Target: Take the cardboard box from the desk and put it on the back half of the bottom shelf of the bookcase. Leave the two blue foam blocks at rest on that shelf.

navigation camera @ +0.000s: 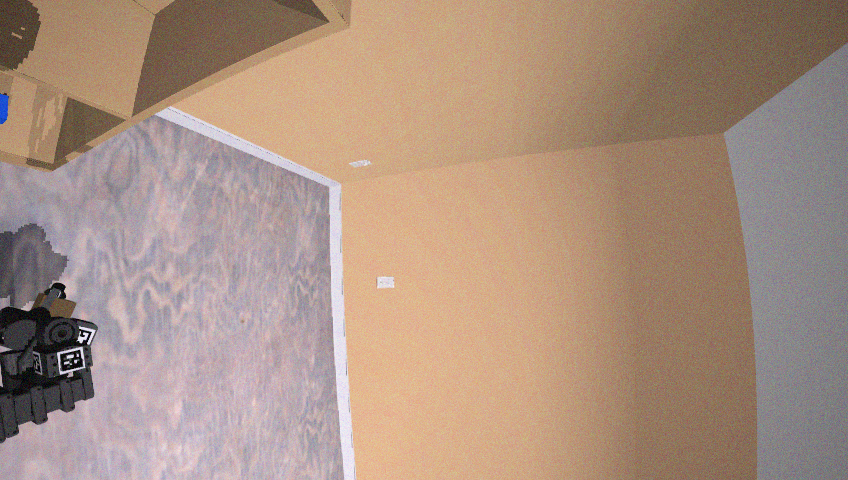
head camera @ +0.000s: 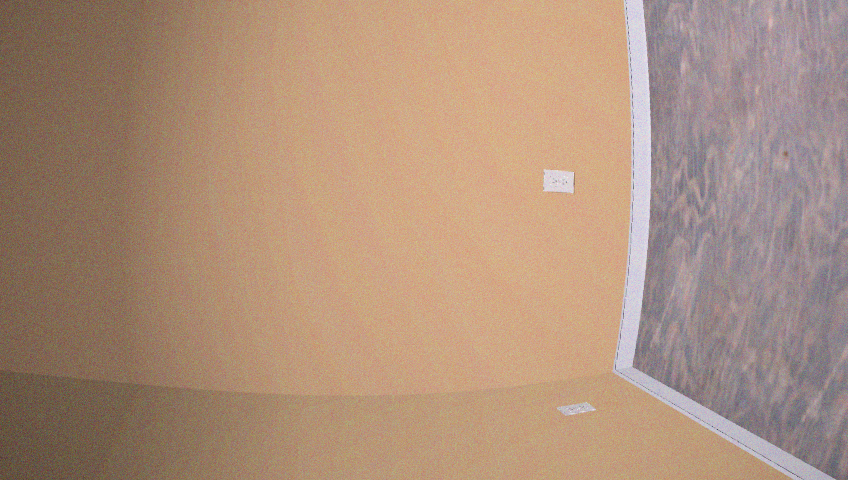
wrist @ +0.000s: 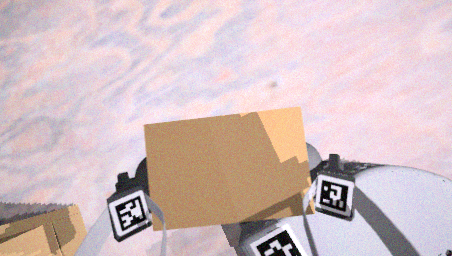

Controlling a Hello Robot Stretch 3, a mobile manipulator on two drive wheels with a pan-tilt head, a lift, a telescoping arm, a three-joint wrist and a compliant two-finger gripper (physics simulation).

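Frame: origin at the robot's base, x down, y left, z ahead, level; millimetres.
Seen in the pictures: gripper, fingertip midpoint: (wrist: 229, 167).
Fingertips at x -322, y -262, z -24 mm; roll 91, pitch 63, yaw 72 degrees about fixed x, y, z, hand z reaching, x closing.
Offsets run from my fingertips to a thing's top centre. "spot": to the spot under its first point. Level surfaces: height alone.
My gripper (wrist: 229, 167) (navigation camera: 47, 309) is shut on the brown cardboard box @[dx -52, dy -2, dz -3 mm] (wrist: 225, 172) (navigation camera: 62, 307), one fingertip at each side. The box is held above the floor in the wrist view and partly hidden behind the gripper in the navigation view. The tan bookcase (navigation camera: 202, 56) (wrist: 70, 227) is cut off at the top left of the navigation view and the lower left of the wrist view, apart from the box. One blue foam block @[spot: dx +176, dy +33, dz +498 mm] (navigation camera: 2, 108) shows partly at the left edge, on the bottom shelf @[dx +222 mm] (navigation camera: 20, 104). The other block and the desk do not show.
Tan walls (head camera: 357, 208) (navigation camera: 505, 297) meet at a corner, with white baseboard (head camera: 641, 178) (navigation camera: 336, 267) along the wood-patterned floor @[dx +322 mm] (head camera: 743, 237) (navigation camera: 208, 356) (wrist: 225, 60). Outlet plates @[dx -136, dy -1571, dz -114 mm] (head camera: 558, 181) (navigation camera: 385, 282) sit low on the walls. A dark shadow (navigation camera: 29, 261) lies on the floor near the gripper.
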